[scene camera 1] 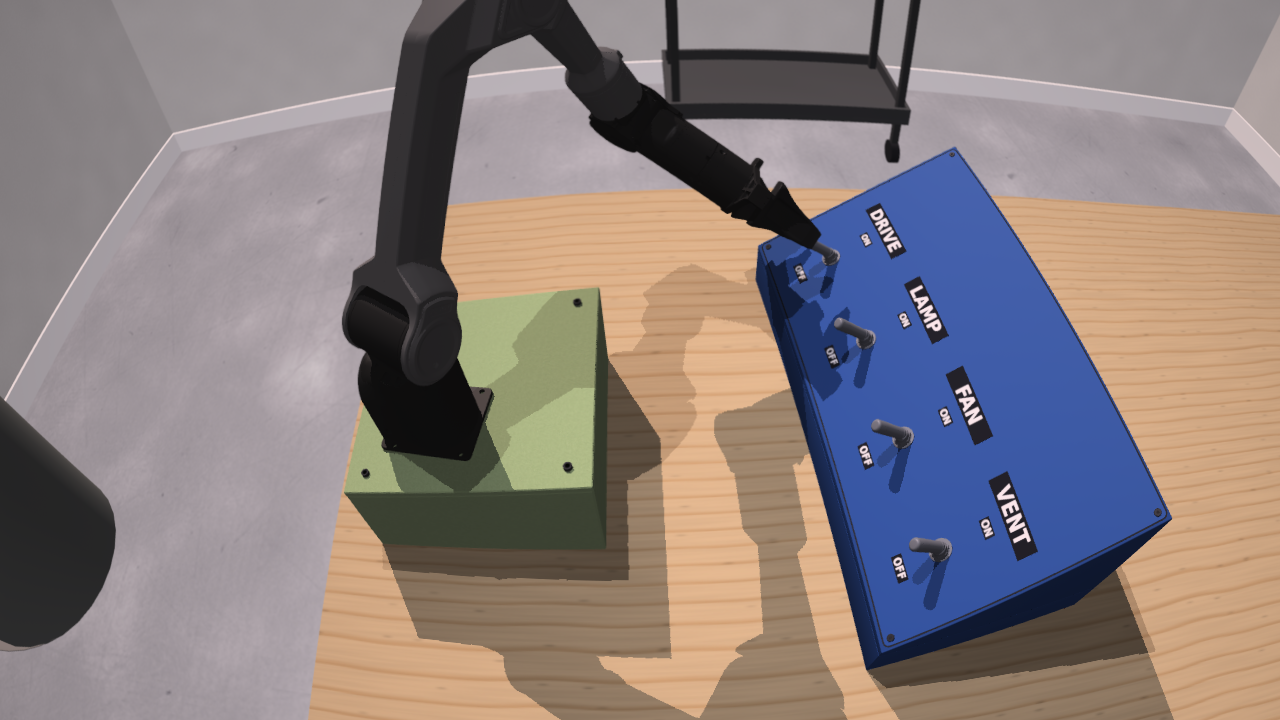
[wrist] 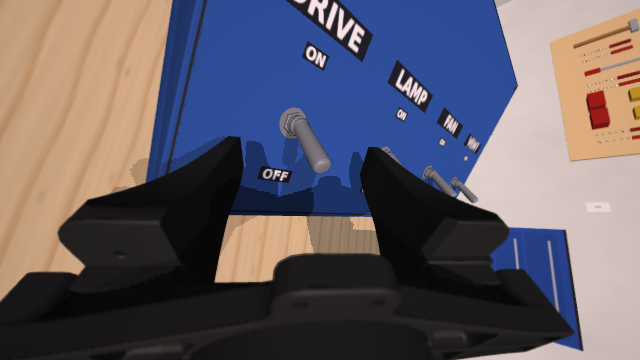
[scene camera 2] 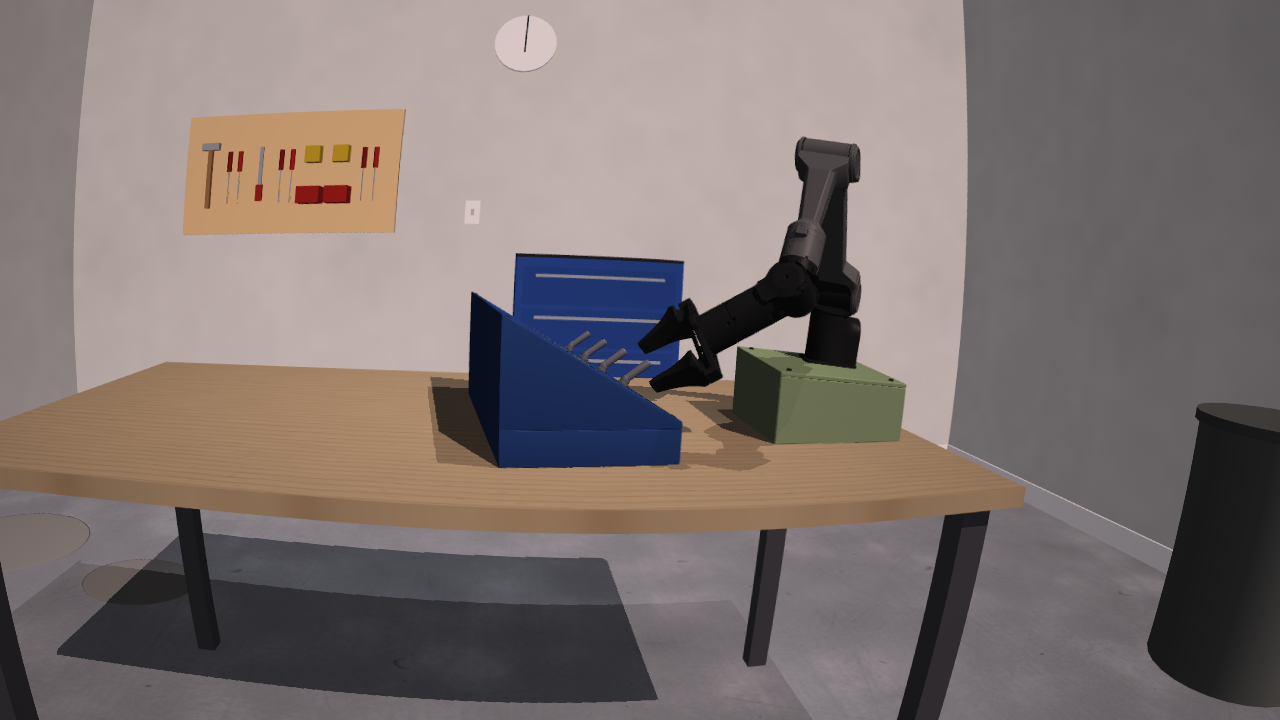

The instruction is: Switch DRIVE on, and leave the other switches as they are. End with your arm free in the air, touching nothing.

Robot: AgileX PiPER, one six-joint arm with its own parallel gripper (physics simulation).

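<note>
The blue switch box (scene camera 1: 1029, 340) (scene camera 2: 572, 411) (wrist: 240, 65) has a sloped panel with labelled levers. The DRIVE lever (scene camera 1: 828, 255) (scene camera 2: 636, 371) (wrist: 311, 145) tilts toward its OFF label (scene camera 1: 800, 273) (wrist: 275, 174). The LAMP lever (scene camera 1: 855, 332), FAN lever (scene camera 1: 893, 434) and VENT lever (scene camera 1: 931, 548) also tilt toward OFF. My gripper (scene camera 1: 815, 240) (scene camera 2: 648, 367) (wrist: 305, 157) is open at the DRIVE lever. In the wrist view the lever stands between the spread fingers, with a gap on each side. In scene camera 1 the fingertip covers the lever's tip.
The arm's green base block (scene camera 1: 537, 402) (scene camera 2: 836, 411) stands on the wooden table (scene camera 1: 698, 537) (scene camera 2: 313, 429), beside the box. The LAMP lever is close beside the right finger in the wrist view. A dark cart (scene camera 1: 787, 111) and a blue drawer cabinet (scene camera 2: 599, 300) stand beyond the table.
</note>
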